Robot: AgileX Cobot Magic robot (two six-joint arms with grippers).
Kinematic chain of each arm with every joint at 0, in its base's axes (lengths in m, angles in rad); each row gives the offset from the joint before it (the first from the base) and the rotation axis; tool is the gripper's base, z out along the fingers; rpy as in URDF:
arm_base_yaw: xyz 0 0 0.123 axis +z
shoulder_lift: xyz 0 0 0 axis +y
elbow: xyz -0.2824 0 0.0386 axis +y
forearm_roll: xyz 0.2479 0 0.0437 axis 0.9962 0 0.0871
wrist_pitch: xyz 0 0 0 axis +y
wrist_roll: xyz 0.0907 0 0.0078 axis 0.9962 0 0.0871
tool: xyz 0 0 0 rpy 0 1.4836 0
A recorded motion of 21 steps. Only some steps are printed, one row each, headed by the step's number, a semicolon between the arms.
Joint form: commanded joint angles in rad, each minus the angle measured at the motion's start. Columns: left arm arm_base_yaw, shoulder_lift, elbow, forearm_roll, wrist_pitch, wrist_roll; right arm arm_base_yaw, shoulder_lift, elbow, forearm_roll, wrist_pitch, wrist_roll.
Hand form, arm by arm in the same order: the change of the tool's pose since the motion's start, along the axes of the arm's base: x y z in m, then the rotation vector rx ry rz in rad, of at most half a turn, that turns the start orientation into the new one. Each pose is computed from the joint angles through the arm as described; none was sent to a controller.
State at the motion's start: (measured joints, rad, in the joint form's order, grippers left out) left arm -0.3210 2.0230 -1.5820 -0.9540 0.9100 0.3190; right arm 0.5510 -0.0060 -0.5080 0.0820 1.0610 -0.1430
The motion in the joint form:
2: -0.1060 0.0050 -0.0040 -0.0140 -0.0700 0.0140; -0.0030 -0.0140 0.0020 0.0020 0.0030 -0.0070
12: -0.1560 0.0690 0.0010 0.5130 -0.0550 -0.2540; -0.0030 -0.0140 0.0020 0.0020 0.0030 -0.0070
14: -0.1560 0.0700 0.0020 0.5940 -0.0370 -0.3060; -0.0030 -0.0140 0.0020 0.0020 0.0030 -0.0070
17: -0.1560 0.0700 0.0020 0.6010 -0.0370 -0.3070; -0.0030 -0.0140 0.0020 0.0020 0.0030 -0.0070
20: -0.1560 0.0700 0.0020 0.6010 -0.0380 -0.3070; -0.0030 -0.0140 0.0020 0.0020 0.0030 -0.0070
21: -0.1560 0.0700 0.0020 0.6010 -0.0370 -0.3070; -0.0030 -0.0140 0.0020 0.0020 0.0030 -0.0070
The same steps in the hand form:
2: -0.0155 -0.0413 0.0002 -0.0053 -0.0494 -0.0562; -0.0019 -0.0009 -0.0009 0.0009 -0.0106 0.0014
12: -0.0201 -0.0342 -0.0511 0.4235 -0.0119 -0.1139; -0.0019 -0.0009 -0.0009 0.0009 -0.0106 0.0014
14: -0.0202 -0.0288 -0.0542 0.4877 -0.0018 -0.1083; -0.0019 -0.0009 -0.0009 0.0009 -0.0106 0.0014
17: -0.0200 -0.0283 -0.0544 0.4934 -0.0045 -0.1096; -0.0019 -0.0009 -0.0009 0.0009 -0.0106 0.0014
20: -0.0199 -0.0283 -0.0544 0.4931 -0.0053 -0.1091; -0.0019 -0.0009 -0.0009 0.0009 -0.0106 0.0014
21: -0.0200 -0.0283 -0.0544 0.4934 -0.0045 -0.1096; -0.0019 -0.0009 -0.0009 0.0009 -0.0106 0.0014

